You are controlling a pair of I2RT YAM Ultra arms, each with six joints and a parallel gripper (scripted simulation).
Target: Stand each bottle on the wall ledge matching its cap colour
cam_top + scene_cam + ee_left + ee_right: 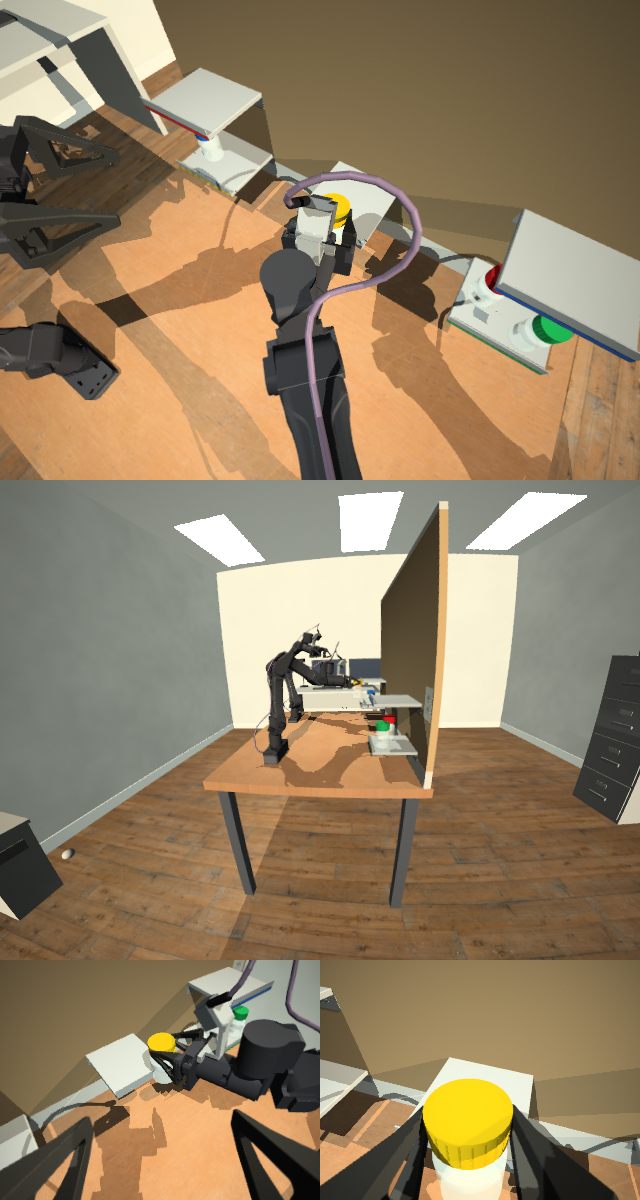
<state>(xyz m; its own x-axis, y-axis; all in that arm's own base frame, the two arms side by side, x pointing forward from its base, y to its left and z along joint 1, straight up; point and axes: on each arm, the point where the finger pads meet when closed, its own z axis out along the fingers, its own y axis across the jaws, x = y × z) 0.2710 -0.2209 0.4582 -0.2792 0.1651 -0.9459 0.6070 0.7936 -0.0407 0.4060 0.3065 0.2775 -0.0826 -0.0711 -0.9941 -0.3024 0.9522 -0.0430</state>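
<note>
My left hand is 200 mm above the yellow-capped bottle, 180 mm to the left of it and 180 mm short of it. The rest, counted from my left hand: red-capped bottle: 490 mm to the right, 330 mm below, 280 mm ahead; blue-capped bottle: 340 mm ahead, 330 mm below, 280 mm to the left; brown wall: 410 mm ahead, 170 mm to the right, 30 mm below.
</note>
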